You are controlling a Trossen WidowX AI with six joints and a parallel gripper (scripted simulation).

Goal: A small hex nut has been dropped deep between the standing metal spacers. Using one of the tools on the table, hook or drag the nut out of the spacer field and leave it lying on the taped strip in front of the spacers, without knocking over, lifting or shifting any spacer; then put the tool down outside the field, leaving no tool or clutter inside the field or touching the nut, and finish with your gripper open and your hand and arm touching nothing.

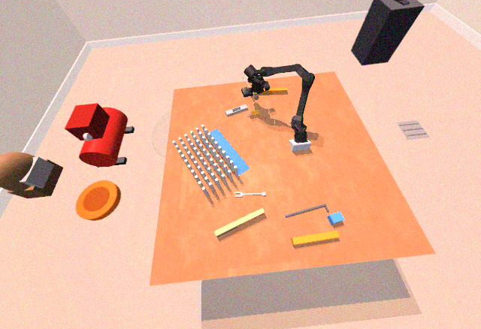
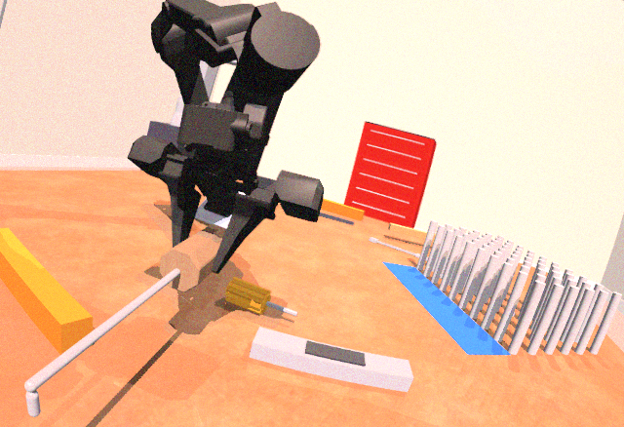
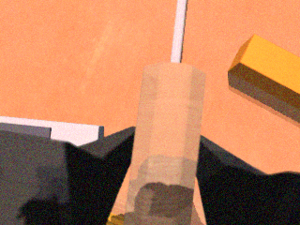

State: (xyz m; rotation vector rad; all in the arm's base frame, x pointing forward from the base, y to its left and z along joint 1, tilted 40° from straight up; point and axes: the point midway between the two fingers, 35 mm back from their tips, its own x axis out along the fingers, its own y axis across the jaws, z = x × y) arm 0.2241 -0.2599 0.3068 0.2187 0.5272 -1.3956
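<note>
The blue taped strip lies 230 mm ahead of my gripper tip, 380 mm to the left of it and 80 mm below it. From my gripper tip the other things lie so: hex nut 390 mm ahead, 420 mm to the left, 70 mm below; then wooden-handled tool 20 mm ahead, 100 mm to the right; then yellow-handled screwdriver 20 mm ahead, 110 mm to the left, 60 mm below.
</note>
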